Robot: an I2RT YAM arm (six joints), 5 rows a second.
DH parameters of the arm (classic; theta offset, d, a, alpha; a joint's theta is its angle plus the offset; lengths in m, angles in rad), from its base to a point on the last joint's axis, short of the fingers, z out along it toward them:
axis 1: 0 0.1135 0.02 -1.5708
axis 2: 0 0 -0.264 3.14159
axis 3: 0.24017 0 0.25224 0
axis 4: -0.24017 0 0.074 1.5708
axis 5: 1.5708 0 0 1.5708
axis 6: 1.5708 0.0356 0 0
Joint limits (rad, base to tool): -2.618..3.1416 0..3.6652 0..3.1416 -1.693..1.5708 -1.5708..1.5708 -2.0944..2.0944
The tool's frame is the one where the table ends.
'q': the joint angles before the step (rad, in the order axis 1, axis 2, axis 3, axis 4, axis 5, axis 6). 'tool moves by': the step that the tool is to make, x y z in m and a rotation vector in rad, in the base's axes. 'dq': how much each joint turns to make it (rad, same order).
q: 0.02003 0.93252 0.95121 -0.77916 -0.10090 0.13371
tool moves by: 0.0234 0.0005 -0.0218 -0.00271 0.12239 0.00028
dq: 0.00017 0.12273 -0.00003 0.00031 0.00010 -0.00025
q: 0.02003 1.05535 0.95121 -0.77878 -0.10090 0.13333
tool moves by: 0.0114 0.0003 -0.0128 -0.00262 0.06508 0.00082
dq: 0.00045 0.06567 -0.00008 0.00052 0.00081 -0.00109
